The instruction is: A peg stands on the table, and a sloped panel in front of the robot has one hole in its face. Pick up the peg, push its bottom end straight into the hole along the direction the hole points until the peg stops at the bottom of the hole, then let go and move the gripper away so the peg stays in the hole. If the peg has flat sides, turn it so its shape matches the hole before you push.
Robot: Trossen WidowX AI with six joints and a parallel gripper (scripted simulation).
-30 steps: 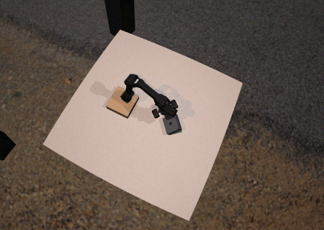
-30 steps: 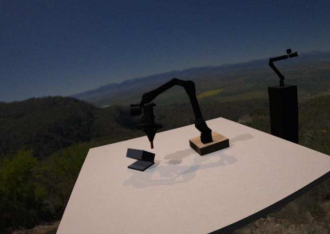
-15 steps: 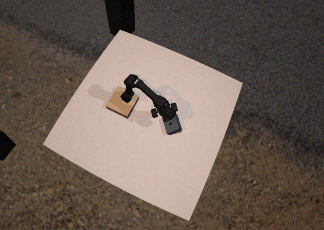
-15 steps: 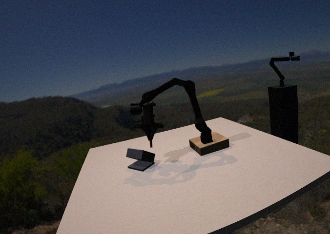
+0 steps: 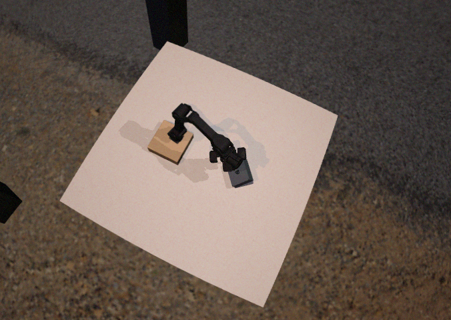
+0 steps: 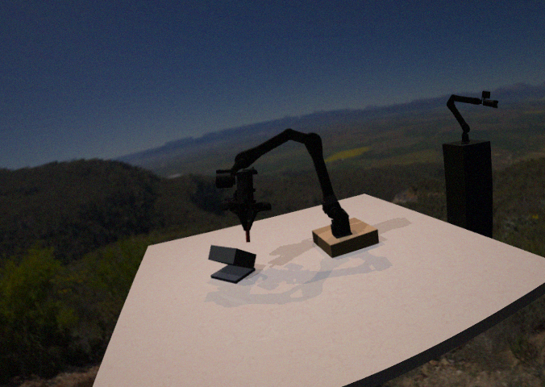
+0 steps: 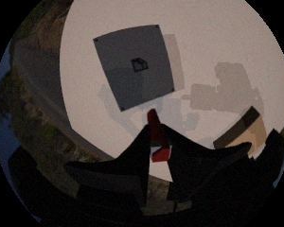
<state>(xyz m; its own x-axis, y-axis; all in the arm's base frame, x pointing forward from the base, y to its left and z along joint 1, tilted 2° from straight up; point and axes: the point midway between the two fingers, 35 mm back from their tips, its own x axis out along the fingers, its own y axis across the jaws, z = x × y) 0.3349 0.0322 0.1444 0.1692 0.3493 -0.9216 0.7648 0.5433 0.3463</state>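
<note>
The sloped panel is 80 mm ahead of my gripper tip, 10 mm to the right of it and 90 mm below it. From my gripper tip the other things lie so: red peg: 10 mm to the right, 20 mm above.
</note>
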